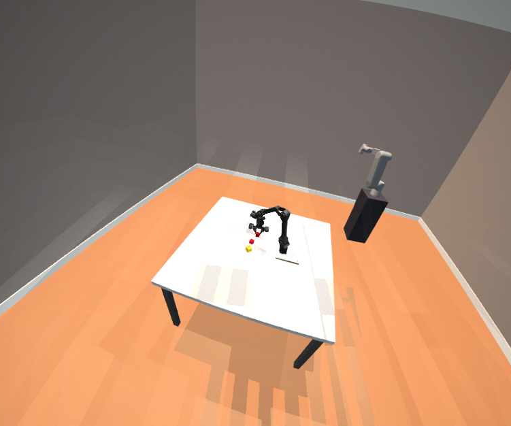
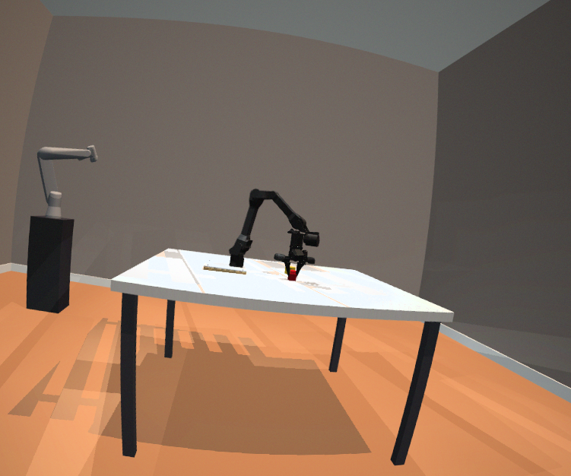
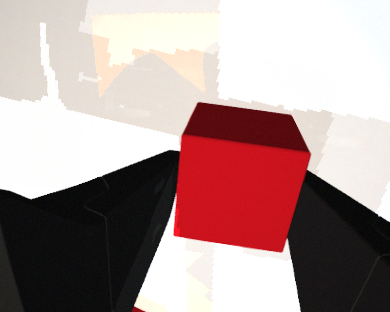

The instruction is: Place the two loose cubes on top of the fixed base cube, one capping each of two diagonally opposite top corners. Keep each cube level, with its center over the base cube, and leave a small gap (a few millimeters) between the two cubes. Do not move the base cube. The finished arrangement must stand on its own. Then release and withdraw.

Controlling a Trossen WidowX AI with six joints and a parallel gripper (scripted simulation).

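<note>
My gripper tip is now 40 mm short of the yellow base cube and 210 mm to the right of it. Also, from my gripper tip: red cube: 40 mm ahead, 110 mm to the left.
</note>
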